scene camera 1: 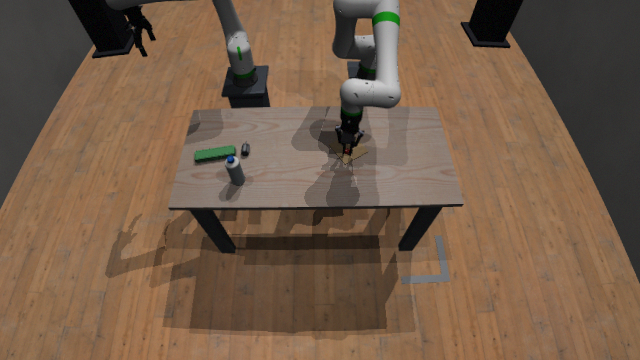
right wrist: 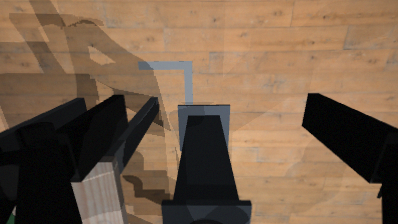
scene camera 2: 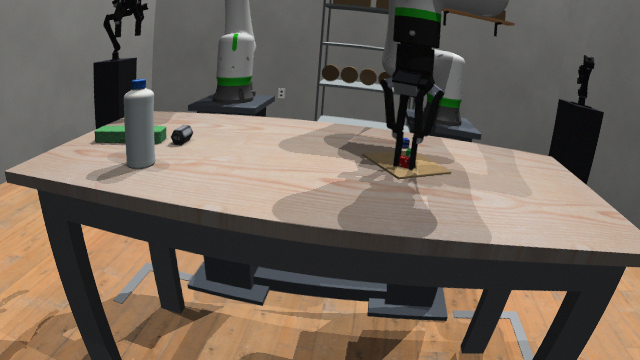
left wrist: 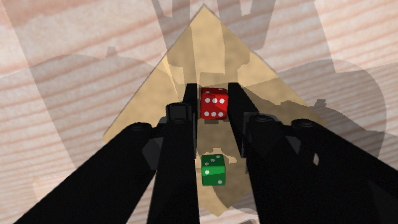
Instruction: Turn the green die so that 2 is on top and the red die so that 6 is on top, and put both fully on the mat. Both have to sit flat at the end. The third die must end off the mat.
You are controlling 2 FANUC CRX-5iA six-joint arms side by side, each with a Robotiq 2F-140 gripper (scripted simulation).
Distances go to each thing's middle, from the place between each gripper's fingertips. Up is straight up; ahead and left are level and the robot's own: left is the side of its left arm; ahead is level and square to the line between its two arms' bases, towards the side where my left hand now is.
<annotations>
I see my left gripper 4 cm above the tan mat [scene camera 2: 423, 167], 3 cm past it and 1 cm to the right of it. The rest, counted from my left hand: bottle [scene camera 2: 139, 102]: 52 cm to the right, 12 cm ahead, 4 cm above; then green die [left wrist: 212, 166]: 6 cm behind, 2 cm to the left, 2 cm below.
My right gripper is now 72 cm short of the bottle, 52 cm to the right of it and 19 cm above it. Round my right hand: green die: 106 cm to the left, 54 cm ahead, 26 cm below; tan mat: 105 cm to the left, 57 cm ahead, 27 cm below.
</annotations>
